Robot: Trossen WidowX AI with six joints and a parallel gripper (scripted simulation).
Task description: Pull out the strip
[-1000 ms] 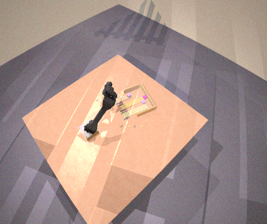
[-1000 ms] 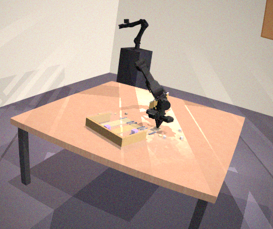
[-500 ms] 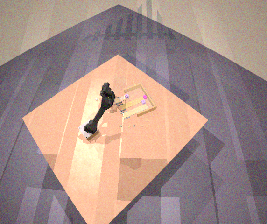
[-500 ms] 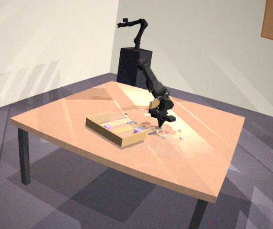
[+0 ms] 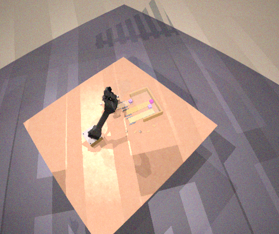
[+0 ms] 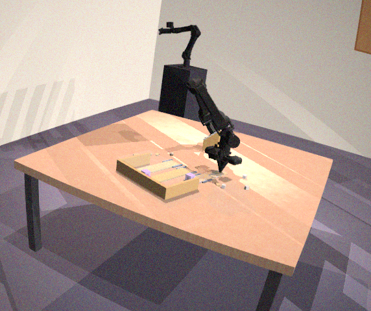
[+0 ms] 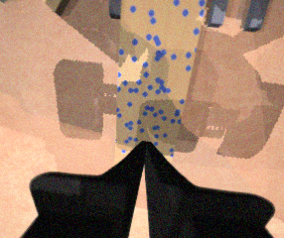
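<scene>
Now: the cross-hatched strip 230 mm ahead of my gripper tip and 140 mm to the right of it.
</scene>
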